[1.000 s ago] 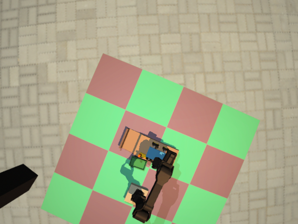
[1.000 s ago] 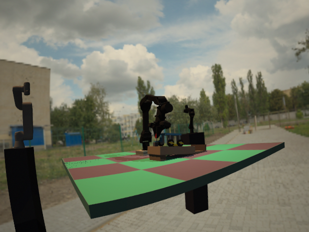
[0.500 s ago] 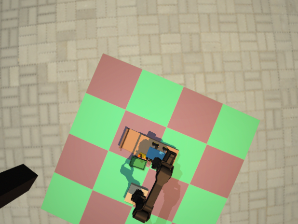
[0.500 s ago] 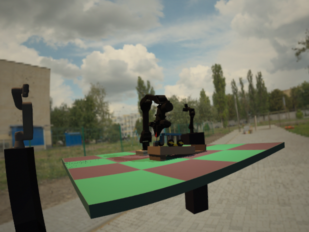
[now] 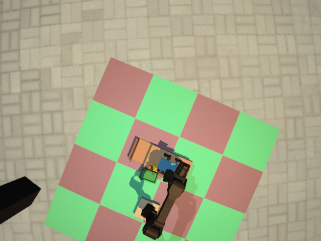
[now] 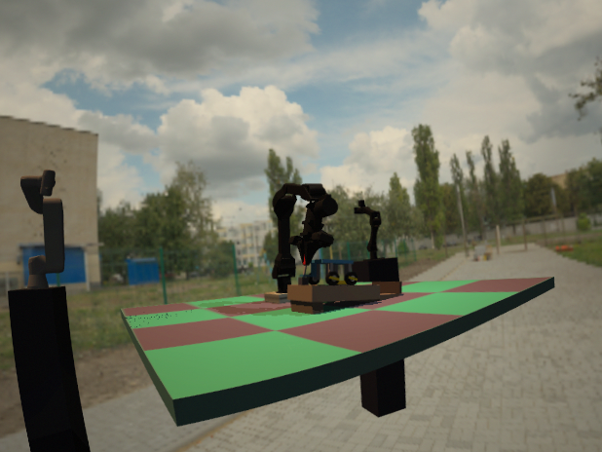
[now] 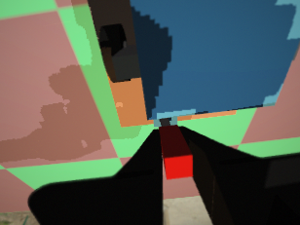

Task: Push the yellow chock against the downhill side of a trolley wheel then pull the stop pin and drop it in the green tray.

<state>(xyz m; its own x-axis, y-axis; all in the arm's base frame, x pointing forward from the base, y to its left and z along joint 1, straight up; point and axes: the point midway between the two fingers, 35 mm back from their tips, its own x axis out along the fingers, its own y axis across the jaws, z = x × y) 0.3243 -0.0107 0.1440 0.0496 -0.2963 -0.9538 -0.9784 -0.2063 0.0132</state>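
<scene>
The green tray is 140 mm behind my gripper tip, 150 mm to the left of it and 160 mm below it. Also, from my gripper tip: yellow chock 60 mm behind, 160 mm to the left, 70 mm below; red-headed stop pin right at my gripper tip; blue trolley 90 mm to the left, 40 mm below.
</scene>
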